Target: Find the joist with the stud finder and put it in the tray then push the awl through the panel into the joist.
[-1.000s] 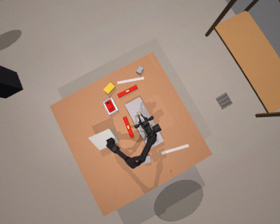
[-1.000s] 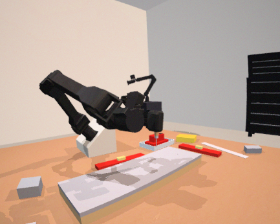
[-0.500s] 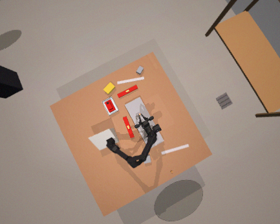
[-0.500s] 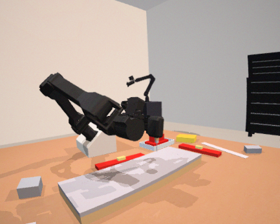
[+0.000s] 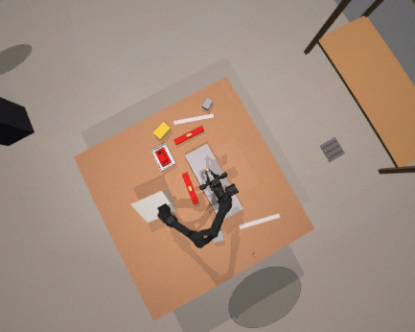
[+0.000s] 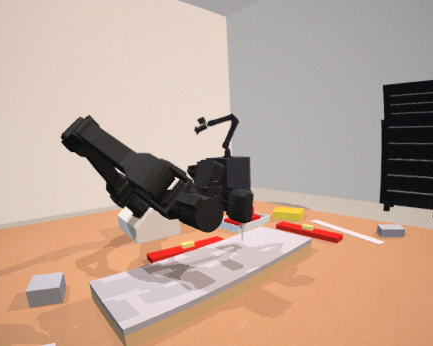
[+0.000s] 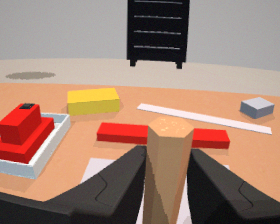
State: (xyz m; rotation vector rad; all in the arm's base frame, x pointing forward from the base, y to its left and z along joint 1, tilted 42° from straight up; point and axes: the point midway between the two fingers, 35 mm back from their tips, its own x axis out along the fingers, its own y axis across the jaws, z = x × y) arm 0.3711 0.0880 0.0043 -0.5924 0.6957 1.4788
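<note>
Now: gripper tip 60 mm above the awl. The rest, counted from my gripper tip: white tray 230 mm to the left, 230 mm behind, 150 mm below; square light 260 mm to the left, 240 mm behind, 110 mm below; red stud finder 240 mm to the left, 230 mm behind, 120 mm below.
</note>
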